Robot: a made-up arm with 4 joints.
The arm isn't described. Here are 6 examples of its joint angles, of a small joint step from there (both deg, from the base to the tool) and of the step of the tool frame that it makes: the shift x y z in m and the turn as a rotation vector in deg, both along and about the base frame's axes.
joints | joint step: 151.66 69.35 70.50 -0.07 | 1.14 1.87 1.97 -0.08
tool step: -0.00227 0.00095 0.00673 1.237 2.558 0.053
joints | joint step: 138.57 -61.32 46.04 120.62 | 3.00 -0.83 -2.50 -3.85
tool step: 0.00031 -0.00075 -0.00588 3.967 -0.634 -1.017
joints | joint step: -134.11 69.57 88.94 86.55 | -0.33 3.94 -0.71 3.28
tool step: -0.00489 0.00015 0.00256 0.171 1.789 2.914
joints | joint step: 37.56 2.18 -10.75 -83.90 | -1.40 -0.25 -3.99 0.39
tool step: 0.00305 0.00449 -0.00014 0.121 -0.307 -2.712
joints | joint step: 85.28 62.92 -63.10 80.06 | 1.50 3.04 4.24 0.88
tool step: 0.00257 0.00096 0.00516 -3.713 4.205 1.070
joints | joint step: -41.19 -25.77 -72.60 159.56 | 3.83 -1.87 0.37 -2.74
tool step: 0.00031 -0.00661 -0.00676 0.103 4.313 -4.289
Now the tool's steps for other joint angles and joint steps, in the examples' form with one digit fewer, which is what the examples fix.
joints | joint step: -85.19 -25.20 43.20 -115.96 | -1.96 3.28 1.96 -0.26
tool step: 0.0015 0.0015 -0.0025 3.17 -0.44 4.77
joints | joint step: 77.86 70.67 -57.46 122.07 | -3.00 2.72 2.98 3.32
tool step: 0.0069 0.0090 0.0034 -6.27 1.75 4.27
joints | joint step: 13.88 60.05 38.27 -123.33 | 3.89 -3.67 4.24 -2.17
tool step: -0.0020 0.0110 0.0103 -2.89 4.96 -4.06
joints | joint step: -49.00 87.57 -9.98 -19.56 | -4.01 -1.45 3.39 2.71
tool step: 0.0015 0.0081 0.0023 -1.05 -2.18 5.86
